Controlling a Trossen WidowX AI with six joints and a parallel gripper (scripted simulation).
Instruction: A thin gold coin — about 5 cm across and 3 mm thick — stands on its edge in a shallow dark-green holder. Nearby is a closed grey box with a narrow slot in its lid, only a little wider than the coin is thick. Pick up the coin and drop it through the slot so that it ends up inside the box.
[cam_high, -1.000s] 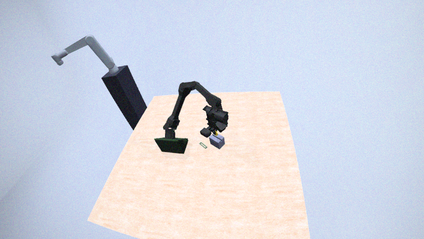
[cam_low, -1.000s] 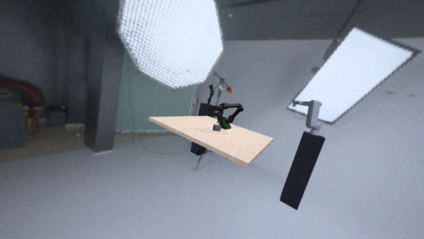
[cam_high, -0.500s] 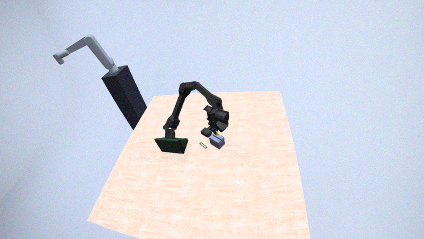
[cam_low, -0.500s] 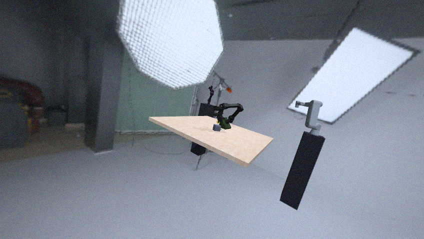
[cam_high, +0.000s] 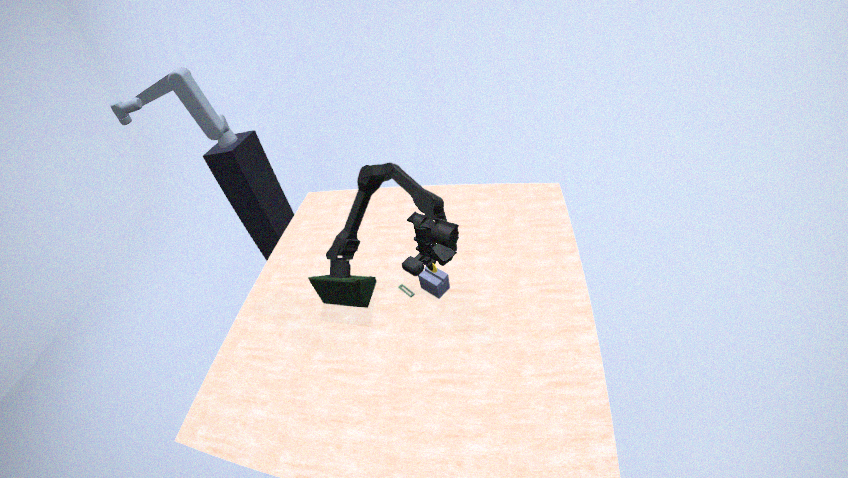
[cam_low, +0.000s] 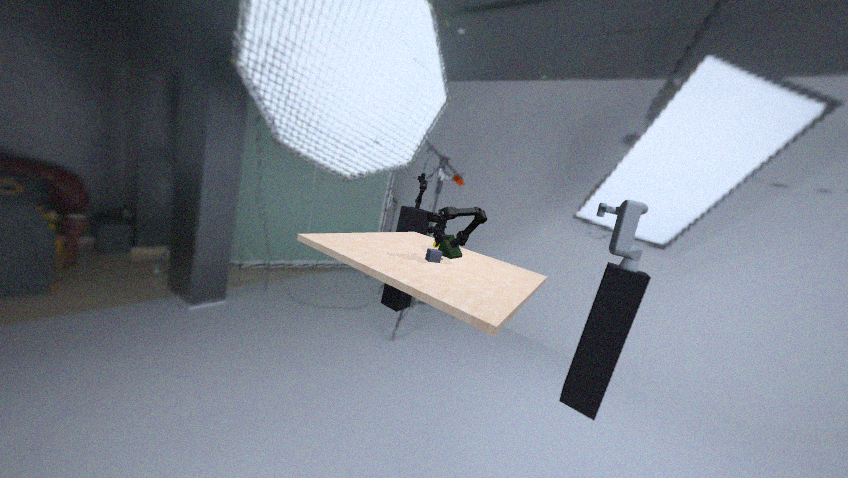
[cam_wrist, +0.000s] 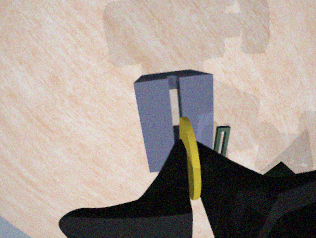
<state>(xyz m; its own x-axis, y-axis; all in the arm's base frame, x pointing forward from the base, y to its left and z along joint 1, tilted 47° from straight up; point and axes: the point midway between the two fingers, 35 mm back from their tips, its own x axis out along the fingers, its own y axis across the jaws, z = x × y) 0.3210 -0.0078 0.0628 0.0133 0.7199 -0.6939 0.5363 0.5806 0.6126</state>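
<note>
The coin is 10 mm above my gripper tip.
</note>
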